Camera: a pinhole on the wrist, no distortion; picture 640 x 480 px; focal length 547.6 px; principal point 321.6 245.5 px. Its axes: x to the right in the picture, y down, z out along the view. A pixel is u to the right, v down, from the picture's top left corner.
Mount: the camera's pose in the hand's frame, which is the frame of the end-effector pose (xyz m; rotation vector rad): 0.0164 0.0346 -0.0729 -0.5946 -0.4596 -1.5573
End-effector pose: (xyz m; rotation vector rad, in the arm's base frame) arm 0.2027 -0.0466 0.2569 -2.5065 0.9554 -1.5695
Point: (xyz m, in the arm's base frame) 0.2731 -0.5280 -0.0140
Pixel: 248 224
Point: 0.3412 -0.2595 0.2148
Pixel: 517 400
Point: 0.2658 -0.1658 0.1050
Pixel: 516 56
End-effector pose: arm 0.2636 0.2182 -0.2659 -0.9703 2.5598 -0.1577
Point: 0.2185 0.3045 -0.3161
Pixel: 367 75
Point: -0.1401 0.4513 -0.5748
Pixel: 35 431
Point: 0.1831 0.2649 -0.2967
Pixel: 312 298
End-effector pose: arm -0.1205 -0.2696 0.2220 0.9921 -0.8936 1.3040
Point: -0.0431 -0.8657 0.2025
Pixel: outside the picture
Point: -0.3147 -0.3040 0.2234
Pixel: 130 58
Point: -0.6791 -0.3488 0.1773
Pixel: outside the picture
